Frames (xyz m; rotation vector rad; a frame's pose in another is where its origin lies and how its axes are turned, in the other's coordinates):
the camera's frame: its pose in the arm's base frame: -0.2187 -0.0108 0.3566 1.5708 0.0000 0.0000
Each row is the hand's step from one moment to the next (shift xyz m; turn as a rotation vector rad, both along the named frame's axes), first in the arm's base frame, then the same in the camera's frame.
Working: the arm's base frame: its pose in the camera's frame: 0.2187 -0.3566 -0.0108 -1.5708 0.0000 0.0000

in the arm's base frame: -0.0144 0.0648 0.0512 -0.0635 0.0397 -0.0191
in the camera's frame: -0.0144 0.0512 -0.0648 -0.0635 -0.0191 -0.0397
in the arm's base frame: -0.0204 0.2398 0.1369 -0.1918 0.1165 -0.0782
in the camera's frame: -0.0204 0.1369 -0.2398 -0.1918 -0.0782 -0.1165
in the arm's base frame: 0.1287 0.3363 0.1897 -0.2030 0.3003 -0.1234
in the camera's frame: 0.1287 0.1897 -0.3363 -0.2030 -0.1234 -0.3003
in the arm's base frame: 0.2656 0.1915 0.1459 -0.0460 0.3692 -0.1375
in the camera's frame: 0.2656 0.1459 -0.1915 -0.0460 -0.1375 -0.3692
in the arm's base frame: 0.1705 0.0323 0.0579 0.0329 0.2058 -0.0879
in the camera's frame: 0.1705 0.0579 -0.0323 0.0329 -0.0879 -0.2058
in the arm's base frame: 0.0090 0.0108 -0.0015 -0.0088 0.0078 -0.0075
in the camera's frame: 0.0090 -0.0015 -0.0108 -0.0088 -0.0075 -0.0078
